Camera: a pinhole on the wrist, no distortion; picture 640 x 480 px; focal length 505.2 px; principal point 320.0 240.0 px. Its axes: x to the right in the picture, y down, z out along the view. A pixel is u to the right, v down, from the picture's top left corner.
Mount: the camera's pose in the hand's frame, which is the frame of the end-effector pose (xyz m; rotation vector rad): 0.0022 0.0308 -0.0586 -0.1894 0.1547 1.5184
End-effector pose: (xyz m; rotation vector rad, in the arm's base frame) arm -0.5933 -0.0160 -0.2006 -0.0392 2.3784 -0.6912
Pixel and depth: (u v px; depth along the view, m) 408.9 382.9 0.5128
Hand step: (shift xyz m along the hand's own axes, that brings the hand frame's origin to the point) -0.1471 0.2373 0.4181
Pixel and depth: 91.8 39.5 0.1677
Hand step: 0.0622 -0.0091 0.1233
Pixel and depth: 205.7 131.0 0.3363
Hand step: 0.0653 0.0272 0.2880
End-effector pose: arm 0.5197 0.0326 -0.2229 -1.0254 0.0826 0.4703
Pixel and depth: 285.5 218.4 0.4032
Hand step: 0.0112 0.0916 0.3412
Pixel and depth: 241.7 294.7 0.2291
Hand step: -0.0282 0.0474 0.1720
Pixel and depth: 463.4 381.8 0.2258
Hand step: -0.0619 0.1455 0.1460
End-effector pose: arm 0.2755 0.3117 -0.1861 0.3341 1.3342 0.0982
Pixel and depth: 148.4 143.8 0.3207
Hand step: 0.0525 -0.0077 0.2797
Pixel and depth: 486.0 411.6 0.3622
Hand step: -0.1212 0.2314 0.2655
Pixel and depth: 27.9 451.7 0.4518
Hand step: -0.2070 -0.1168 0.4340
